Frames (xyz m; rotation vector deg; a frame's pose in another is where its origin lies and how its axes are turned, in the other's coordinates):
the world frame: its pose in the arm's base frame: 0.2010 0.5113 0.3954 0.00 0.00 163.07
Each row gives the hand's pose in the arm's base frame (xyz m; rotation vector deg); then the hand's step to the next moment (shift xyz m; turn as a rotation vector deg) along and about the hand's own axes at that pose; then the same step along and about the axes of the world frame.
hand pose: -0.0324 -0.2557 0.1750 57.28 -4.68 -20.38
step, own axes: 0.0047 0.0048 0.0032 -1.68 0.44 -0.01
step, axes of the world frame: -0.0052 0.0003 0.0053 1.63 -0.32 0.52
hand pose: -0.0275 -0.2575 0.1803 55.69 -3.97 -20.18
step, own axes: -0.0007 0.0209 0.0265 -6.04 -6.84 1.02
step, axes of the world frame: -0.0021 0.0100 0.0322 6.67 4.50 -4.42
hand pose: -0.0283 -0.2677 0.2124 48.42 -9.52 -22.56
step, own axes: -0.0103 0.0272 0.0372 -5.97 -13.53 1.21
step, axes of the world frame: 0.0109 0.0090 0.0451 7.20 9.00 -9.35
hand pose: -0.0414 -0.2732 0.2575 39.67 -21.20 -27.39
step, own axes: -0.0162 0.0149 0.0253 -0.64 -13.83 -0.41
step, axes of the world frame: 0.0218 0.0008 0.0255 1.68 9.62 -9.82
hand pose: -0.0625 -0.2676 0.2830 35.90 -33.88 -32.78
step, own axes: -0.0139 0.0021 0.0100 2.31 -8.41 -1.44
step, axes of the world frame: 0.0168 -0.0019 0.0035 -1.89 6.33 -5.87
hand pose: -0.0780 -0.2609 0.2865 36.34 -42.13 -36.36
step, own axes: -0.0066 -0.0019 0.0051 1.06 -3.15 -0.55
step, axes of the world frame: 0.0085 0.0005 -0.0010 -0.86 2.46 -2.13
